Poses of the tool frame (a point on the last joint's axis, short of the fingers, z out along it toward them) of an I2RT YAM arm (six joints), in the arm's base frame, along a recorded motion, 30 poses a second.
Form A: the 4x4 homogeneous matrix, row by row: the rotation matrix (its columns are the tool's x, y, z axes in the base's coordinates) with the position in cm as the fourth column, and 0 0 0 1 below. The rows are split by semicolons.
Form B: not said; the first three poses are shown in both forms.
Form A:
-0.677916, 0.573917, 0.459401, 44.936; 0.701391, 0.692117, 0.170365, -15.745; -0.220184, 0.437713, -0.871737, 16.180; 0, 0, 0, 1
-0.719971, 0.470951, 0.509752, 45.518; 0.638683, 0.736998, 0.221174, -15.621; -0.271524, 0.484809, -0.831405, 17.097; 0, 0, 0, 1
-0.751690, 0.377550, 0.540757, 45.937; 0.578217, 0.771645, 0.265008, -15.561; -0.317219, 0.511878, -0.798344, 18.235; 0, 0, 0, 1
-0.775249, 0.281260, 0.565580, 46.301; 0.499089, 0.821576, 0.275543, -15.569; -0.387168, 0.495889, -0.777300, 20.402; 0, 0, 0, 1
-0.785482, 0.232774, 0.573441, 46.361; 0.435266, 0.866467, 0.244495, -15.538; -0.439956, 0.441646, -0.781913, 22.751; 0, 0, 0, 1
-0.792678, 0.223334, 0.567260, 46.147; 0.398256, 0.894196, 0.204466, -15.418; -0.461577, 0.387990, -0.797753, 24.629; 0, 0, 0, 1
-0.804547, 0.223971, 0.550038, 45.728; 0.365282, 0.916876, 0.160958, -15.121; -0.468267, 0.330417, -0.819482, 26.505; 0, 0, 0, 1
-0.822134, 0.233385, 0.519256, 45.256; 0.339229, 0.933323, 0.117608, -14.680; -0.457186, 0.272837, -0.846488, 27.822; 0, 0, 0, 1
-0.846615, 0.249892, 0.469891, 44.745; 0.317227, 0.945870, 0.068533, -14.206; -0.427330, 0.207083, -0.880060, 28.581; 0, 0, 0, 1
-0.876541, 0.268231, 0.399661, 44.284; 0.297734, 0.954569, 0.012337, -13.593; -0.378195, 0.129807, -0.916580, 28.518; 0, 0, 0, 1
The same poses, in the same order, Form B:
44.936, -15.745, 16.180, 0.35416, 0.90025, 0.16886, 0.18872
45.518, -15.621, 17.097, 0.30596, 0.90669, 0.19466, 0.21542
45.937, -15.561, 18.235, 0.26221, 0.91127, 0.21313, 0.23538
46.301, -15.569, 20.402, 0.21241, 0.91844, 0.20998, 0.25934
46.361, -15.538, 22.751, 0.18025, 0.92653, 0.18514, 0.27344
46.147, -15.418, 24.629, 0.16649, 0.93336, 0.15869, 0.27557
45.728, -15.121, 26.505, 0.15657, 0.94086, 0.13056, 0.27058
45.256, -14.680, 27.822, 0.15086, 0.94894, 0.10286, 0.25725
44.745, -14.206, 28.581, 0.14797, 0.95819, 0.07191, 0.23409
44.284, -13.593, 28.518, 0.14618, 0.96795, 0.03671, 0.20090

